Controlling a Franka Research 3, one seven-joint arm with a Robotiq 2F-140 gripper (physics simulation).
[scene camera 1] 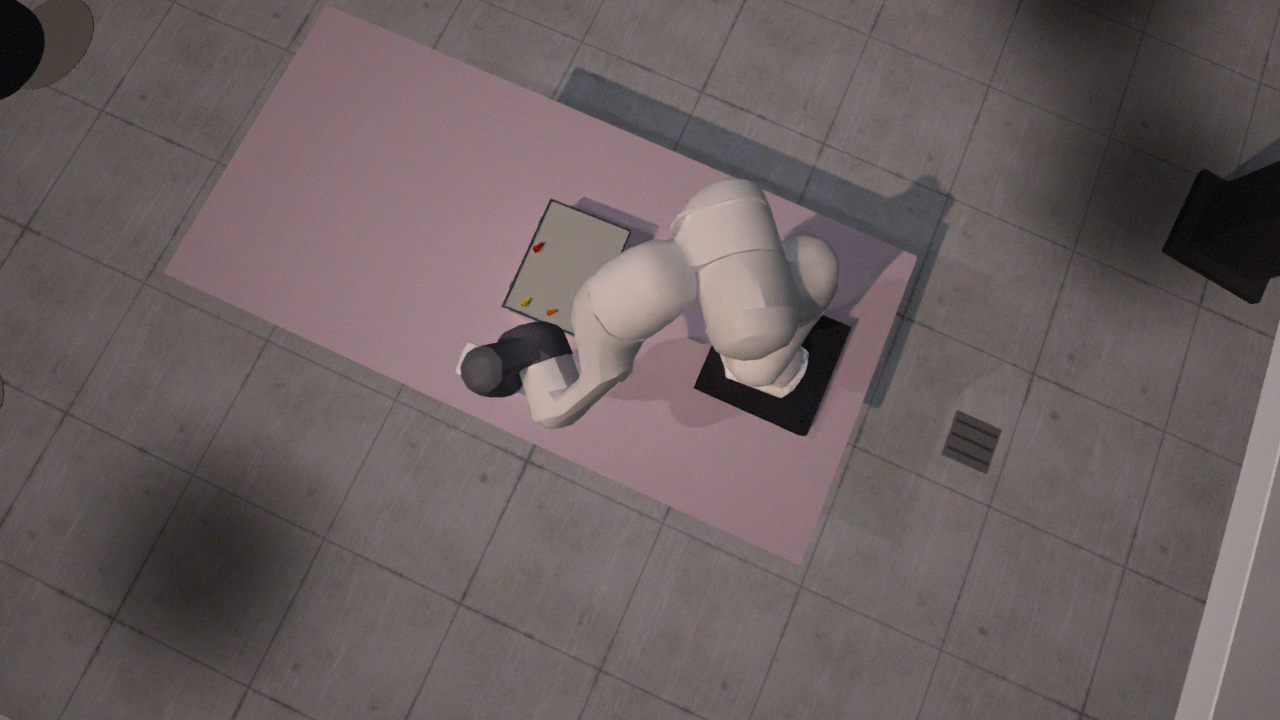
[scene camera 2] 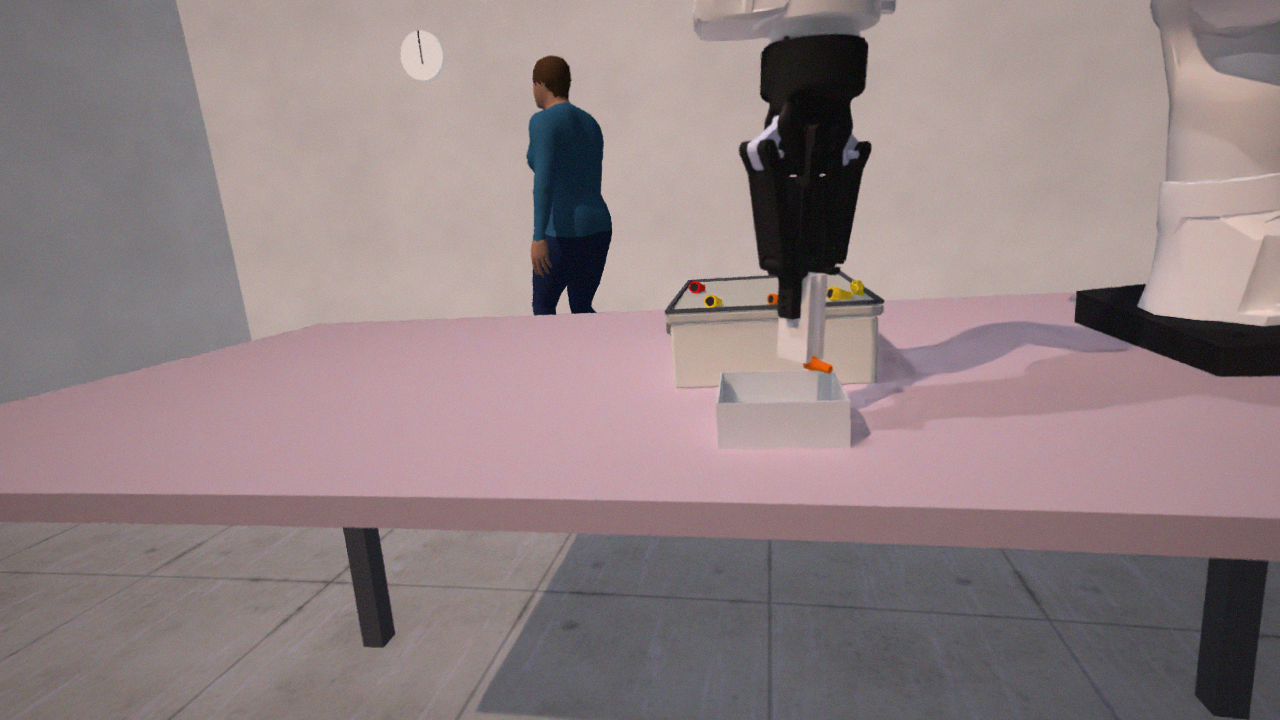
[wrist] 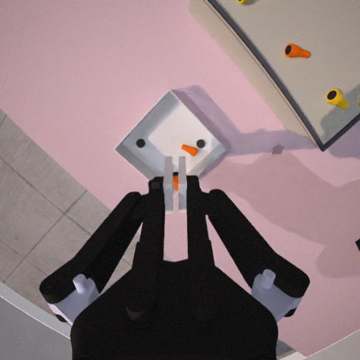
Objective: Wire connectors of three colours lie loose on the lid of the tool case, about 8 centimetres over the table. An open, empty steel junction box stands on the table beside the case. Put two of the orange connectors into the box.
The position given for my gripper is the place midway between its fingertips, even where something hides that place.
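Observation:
There is a tool case (scene camera 2: 741, 335) here, and the wrist view gives me the case (wrist: 294, 88) as well. I can also see a steel junction box (scene camera 2: 794, 409), and the wrist view includes that box (wrist: 168, 124) too. As for myself, my gripper (scene camera 2: 799, 357) is visible, and it appears from the wrist as well, my gripper (wrist: 175, 167).

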